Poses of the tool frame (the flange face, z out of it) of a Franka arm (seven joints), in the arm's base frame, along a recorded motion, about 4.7 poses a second.
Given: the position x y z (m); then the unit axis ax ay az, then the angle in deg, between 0 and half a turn.
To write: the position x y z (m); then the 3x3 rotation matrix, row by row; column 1 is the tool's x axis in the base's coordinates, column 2 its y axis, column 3 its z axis. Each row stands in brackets. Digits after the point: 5 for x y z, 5 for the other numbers.
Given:
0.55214 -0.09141 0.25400 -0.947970 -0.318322 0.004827 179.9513
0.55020 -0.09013 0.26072 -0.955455 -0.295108 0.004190 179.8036
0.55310 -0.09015 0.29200 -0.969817 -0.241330 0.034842 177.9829
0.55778 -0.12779 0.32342 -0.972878 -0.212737 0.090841 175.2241
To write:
[0.55214 -0.09141 0.25400], [[0.79730 0.60352 -0.00942], [0.60352 -0.79734 -0.00227], [-0.00888 -0.00388 -0.99995]]
[0.55020 -0.09013 0.26072], [[0.82579 0.56391 -0.00902], [0.56394 -0.82582 0.00080], [-0.00700 -0.00575 -0.99996]]
[0.55310 -0.09015 0.29200], [[0.88113 0.46672 -0.07605], [0.46917 -0.88294 0.01732], [-0.05907 -0.05095 -0.99695]]
[0.55778 -0.12779 0.32342], [[0.89317 0.40565 -0.19416], [0.42078 -0.90617 0.04242], [-0.15874 -0.11958 -0.98005]]

